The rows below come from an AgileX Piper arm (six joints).
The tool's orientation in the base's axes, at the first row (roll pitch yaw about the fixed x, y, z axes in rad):
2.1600, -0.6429, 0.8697
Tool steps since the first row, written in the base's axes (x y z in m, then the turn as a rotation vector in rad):
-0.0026, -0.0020, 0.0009, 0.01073, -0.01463, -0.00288
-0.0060, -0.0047, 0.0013, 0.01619, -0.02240, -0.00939
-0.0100, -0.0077, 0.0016, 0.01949, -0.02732, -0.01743
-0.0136, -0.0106, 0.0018, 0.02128, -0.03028, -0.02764
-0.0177, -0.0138, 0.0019, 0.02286, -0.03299, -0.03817
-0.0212, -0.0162, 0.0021, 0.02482, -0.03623, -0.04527
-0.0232, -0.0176, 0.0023, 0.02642, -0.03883, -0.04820
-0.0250, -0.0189, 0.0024, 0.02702, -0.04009, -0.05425
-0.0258, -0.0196, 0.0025, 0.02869, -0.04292, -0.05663
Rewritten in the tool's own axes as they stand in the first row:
-0.0020, 0.0018, -0.0020, -0.00513, 0.01001, 0.01452
-0.0052, 0.0037, -0.0044, -0.01097, 0.01198, 0.02425
-0.0089, 0.0057, -0.0070, -0.01710, 0.01061, 0.03202
-0.0124, 0.0076, -0.0094, -0.02410, 0.00619, 0.03892
-0.0164, 0.0096, -0.0120, -0.03126, 0.00135, 0.04571
-0.0196, 0.0112, -0.0144, -0.03648, -0.00078, 0.05144
-0.0214, 0.0122, -0.0158, -0.03900, -0.00064, 0.05484
-0.0230, 0.0130, -0.0170, -0.04309, -0.00367, 0.05839
-0.0238, 0.0135, -0.0175, -0.04539, -0.00299, 0.06167

